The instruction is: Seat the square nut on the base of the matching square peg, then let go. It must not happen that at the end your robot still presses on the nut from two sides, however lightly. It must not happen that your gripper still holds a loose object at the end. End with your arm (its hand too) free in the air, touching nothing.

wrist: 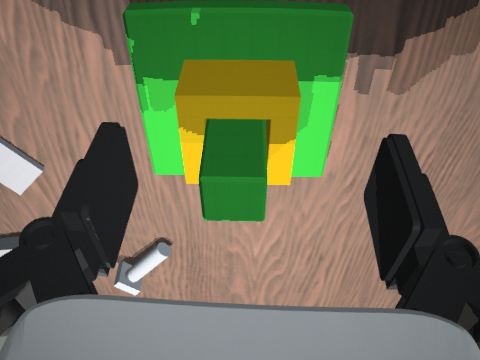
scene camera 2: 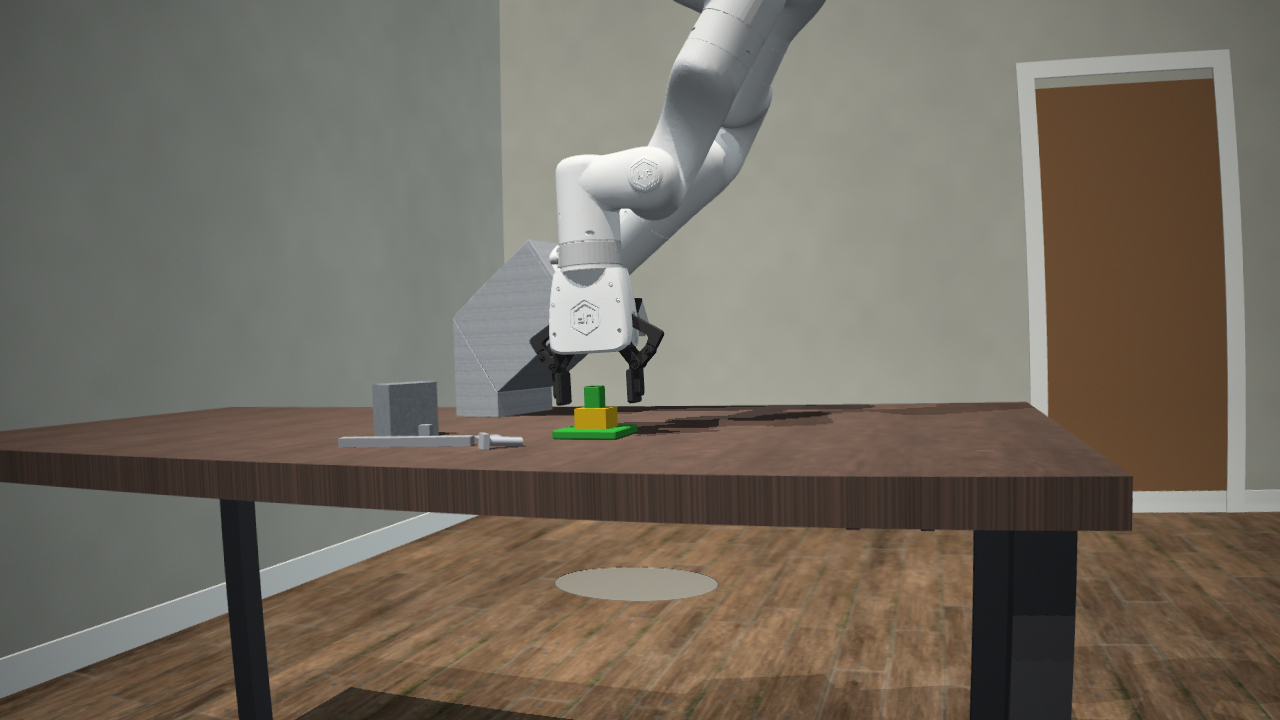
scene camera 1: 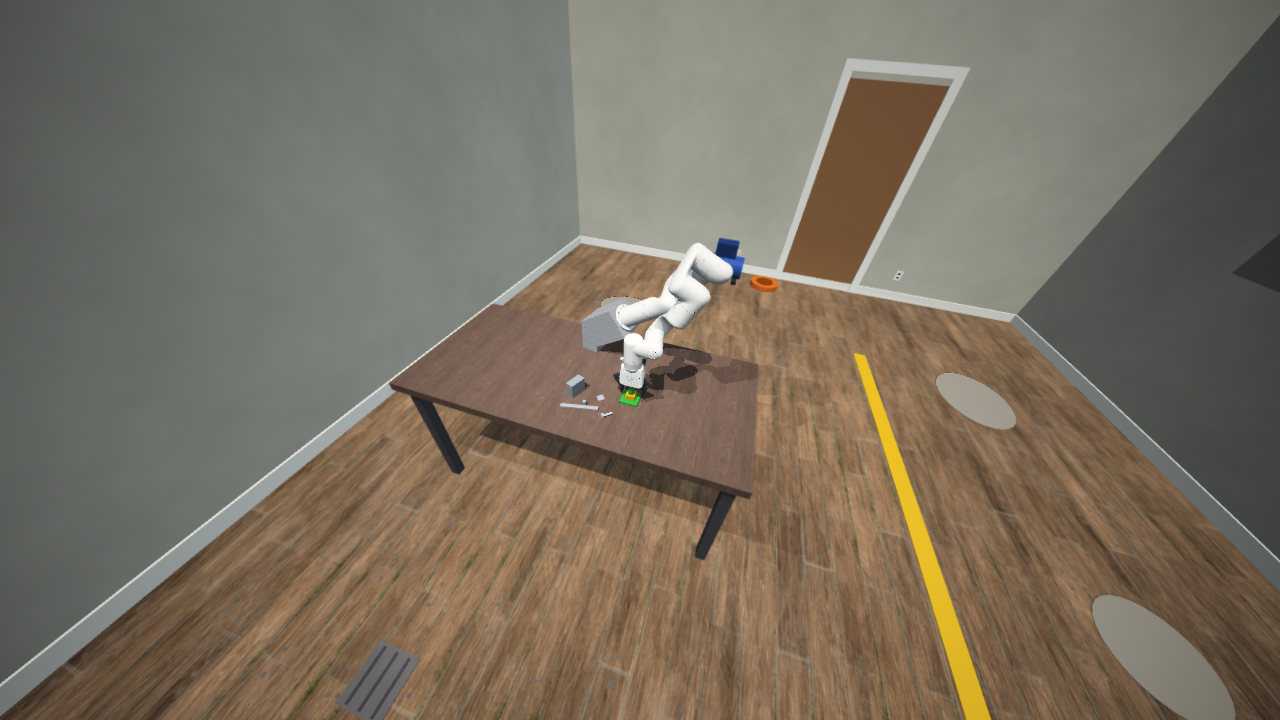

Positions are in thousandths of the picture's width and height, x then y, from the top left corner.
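My gripper (scene camera 2: 468, 560) is visible, in the wrist view as well (wrist: 526, 440). Also visible: a flat grey bar (scene camera 2: 360, 612), a grey block (scene camera 2: 311, 567) and a grey bolt (wrist: 268, 774). The grey block is out of frame in the wrist view.
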